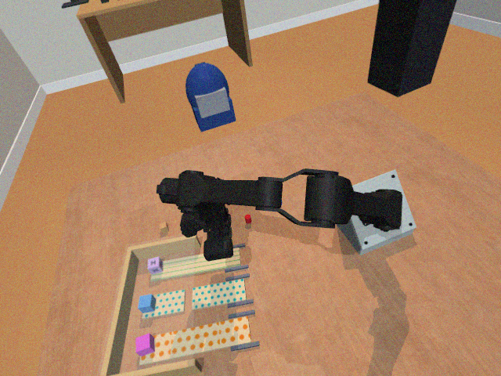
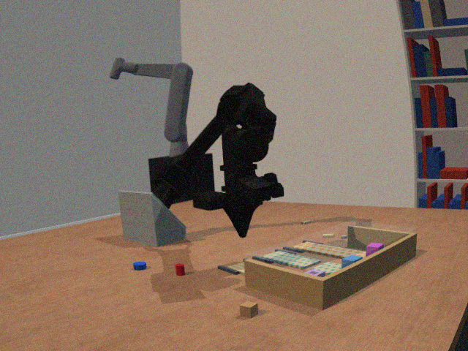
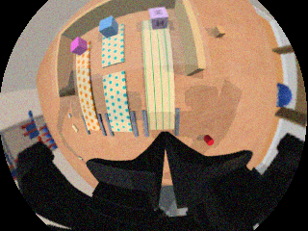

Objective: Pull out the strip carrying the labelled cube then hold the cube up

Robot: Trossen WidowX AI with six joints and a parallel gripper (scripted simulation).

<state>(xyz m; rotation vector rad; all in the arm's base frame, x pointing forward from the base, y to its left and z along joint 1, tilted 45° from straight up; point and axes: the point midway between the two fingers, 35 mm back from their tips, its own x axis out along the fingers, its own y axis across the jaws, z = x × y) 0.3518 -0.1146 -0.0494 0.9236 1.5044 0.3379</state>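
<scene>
The red cylinder is 100 mm behind my gripper tip, 90 mm to the right of it and 60 mm below it. Round my gripper tip: small tan cube: 200 mm to the right, 140 mm ahead, 60 mm below; blue disc: 210 mm behind, 100 mm to the right, 60 mm below.
</scene>
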